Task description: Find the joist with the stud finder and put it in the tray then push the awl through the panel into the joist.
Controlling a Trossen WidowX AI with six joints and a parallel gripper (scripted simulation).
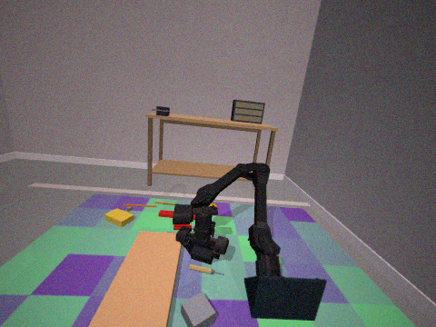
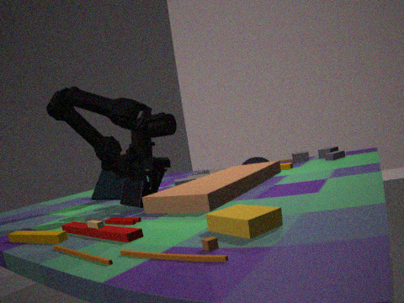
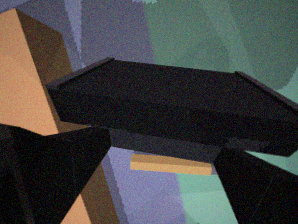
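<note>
Right now the awl is 50 mm to the left of my gripper tip, 30 mm behind it and 20 mm below it. Round my gripper tip: stud finder (20 mm behind); yellow block (380 mm ahead, 270 mm to the right, 10 mm below).
</note>
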